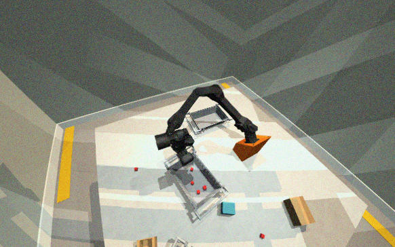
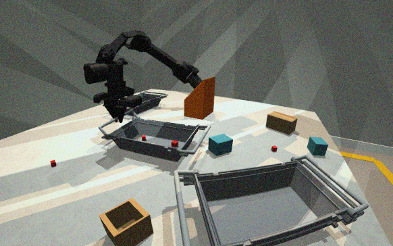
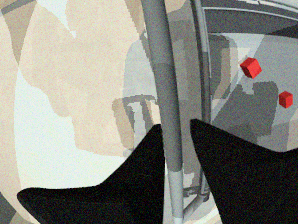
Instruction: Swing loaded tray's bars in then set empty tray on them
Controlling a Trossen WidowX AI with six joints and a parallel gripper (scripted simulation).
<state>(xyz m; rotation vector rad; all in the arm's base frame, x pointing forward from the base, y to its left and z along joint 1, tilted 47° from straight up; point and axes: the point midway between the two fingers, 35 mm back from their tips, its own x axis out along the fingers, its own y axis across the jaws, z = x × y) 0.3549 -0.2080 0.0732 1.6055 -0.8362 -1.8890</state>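
My gripper tip is 35 cm past the tray, 15 cm to the left of it and 2 cm above it.
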